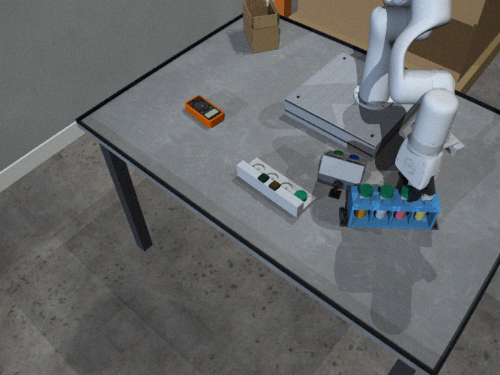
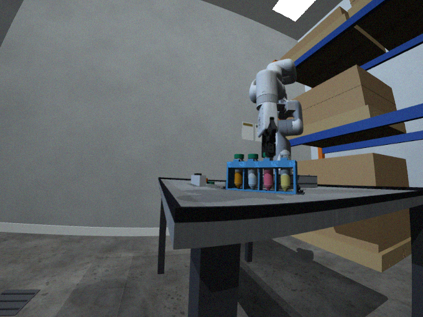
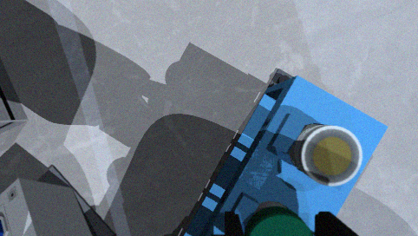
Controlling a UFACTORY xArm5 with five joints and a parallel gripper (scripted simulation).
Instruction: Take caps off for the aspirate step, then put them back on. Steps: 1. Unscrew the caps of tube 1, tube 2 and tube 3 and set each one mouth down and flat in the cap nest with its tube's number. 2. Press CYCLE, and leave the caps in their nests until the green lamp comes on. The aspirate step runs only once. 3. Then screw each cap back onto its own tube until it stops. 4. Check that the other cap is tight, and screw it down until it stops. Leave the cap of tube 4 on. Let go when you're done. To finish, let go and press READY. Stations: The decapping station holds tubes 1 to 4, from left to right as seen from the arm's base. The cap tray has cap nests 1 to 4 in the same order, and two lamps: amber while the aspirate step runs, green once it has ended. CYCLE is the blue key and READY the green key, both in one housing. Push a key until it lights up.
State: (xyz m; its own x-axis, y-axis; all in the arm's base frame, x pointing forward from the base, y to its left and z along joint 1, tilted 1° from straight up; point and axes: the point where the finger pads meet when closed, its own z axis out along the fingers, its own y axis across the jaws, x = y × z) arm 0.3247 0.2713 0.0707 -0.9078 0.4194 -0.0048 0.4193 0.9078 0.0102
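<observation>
The threaded neck is 3 cm ahead of my hand, 4 cm to the right of it and 1 cm below it. Round my hand: green key 5 cm behind, 23 cm to the right, 6 cm below; blue key 6 cm behind, 18 cm to the right, 6 cm below; key housing 4 cm behind, 21 cm to the right, 8 cm below.
</observation>
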